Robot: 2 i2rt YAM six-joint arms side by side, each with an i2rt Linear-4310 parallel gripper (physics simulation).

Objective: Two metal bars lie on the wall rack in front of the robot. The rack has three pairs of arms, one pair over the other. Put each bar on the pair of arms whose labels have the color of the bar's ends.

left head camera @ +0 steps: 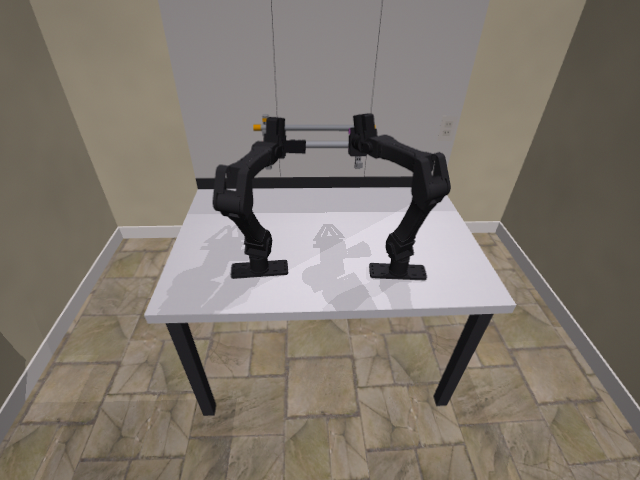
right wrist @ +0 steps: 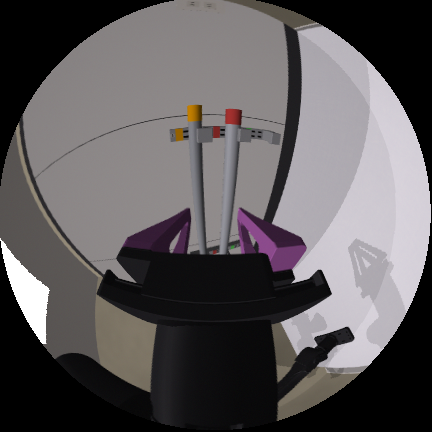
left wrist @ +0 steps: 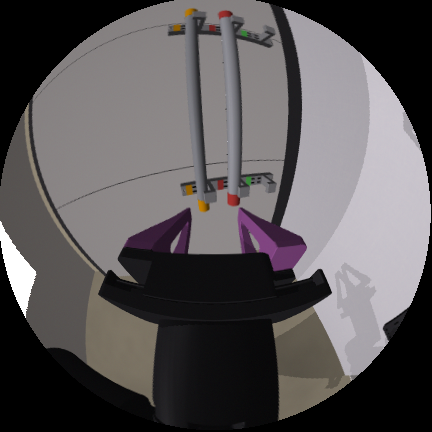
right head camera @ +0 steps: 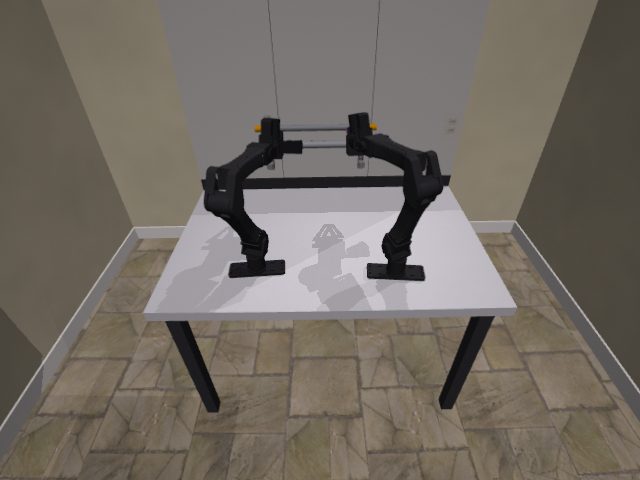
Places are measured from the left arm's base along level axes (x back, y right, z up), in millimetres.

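Where they show: left gripper, between the fingertips: (left wrist: 214,212); right gripper, between the fingertips: (right wrist: 213,212); left arm's base, origin of its link: (left head camera: 259,270) (right wrist: 332,338) (right head camera: 257,269); right arm's base, origin of its link: (left head camera: 397,272) (right head camera: 395,272).
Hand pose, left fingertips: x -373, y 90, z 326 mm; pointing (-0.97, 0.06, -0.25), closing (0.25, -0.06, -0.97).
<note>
Each offset is from my left fingertips to the top centre of the thing. "pt": to the spot under its first point. Level surfaces: height alone.
The orange-ended bar {dy +164, dx -148, dz +2 mm} (left head camera: 317,127) (right head camera: 312,127) (left wrist: 196,110) (right wrist: 197,175) rests on the top pair of arms, beside the orange labels. The red-ended bar {dy +165, dx -141, dz -68 mm} (left head camera: 328,144) (right head camera: 324,144) (left wrist: 232,115) (right wrist: 230,175) rests on the middle pair, beside the red labels. The wall rack (left wrist: 172,30) (right wrist: 173,135) has green labels at its lowest pair, which holds no bar. My left gripper (left wrist: 214,212) is open and empty, back from the bars. My right gripper (right wrist: 213,212) is open and empty; the bars show beyond its fingers. In the head views the arms hide the fingertips and parts of the bars.
The white table {dz -326 mm} (left head camera: 330,302) (right head camera: 330,302) carries both arm bases (left head camera: 258,269) (right head camera: 395,271). A dark strip {pt dy +150, dx -184, dz -289 mm} (left head camera: 310,181) (right head camera: 310,181) runs along its back edge, below the rack. The grey wall panel {pt dy +207, dx -180, dz +240 mm} (left head camera: 325,62) (right head camera: 325,62) stands behind the bars.
</note>
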